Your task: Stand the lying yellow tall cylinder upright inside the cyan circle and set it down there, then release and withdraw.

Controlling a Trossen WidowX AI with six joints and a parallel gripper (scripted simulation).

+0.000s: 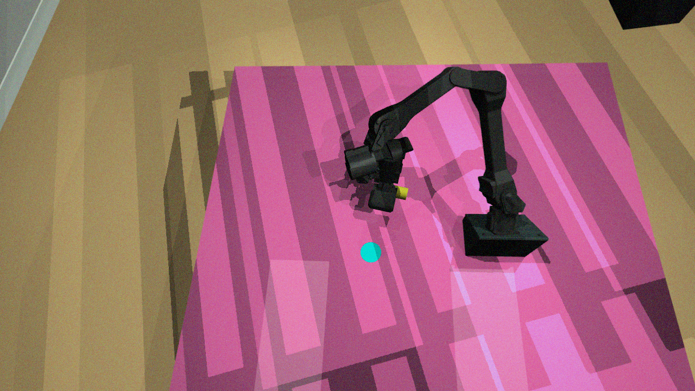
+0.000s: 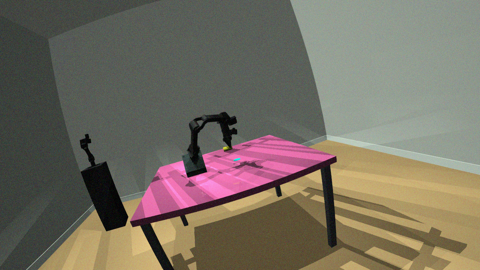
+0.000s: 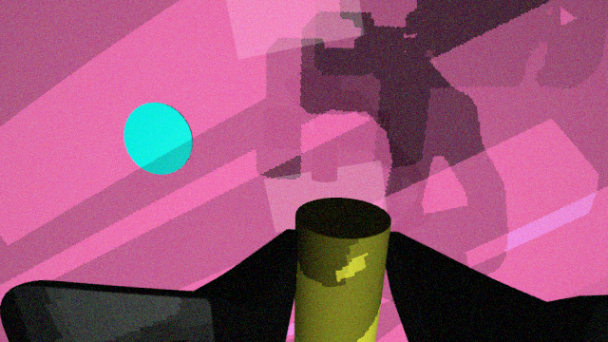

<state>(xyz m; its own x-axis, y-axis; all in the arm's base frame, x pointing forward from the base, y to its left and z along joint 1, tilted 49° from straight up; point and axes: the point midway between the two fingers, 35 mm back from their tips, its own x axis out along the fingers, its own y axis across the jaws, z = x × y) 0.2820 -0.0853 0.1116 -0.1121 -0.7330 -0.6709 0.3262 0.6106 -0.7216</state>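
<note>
Now: the yellow tall cylinder 2 cm behind my gripper tip and 1 cm to the left of it. From my gripper tip the other things lie so: cyan circle (6 cm ahead, 13 cm to the left, 14 cm below).
</note>
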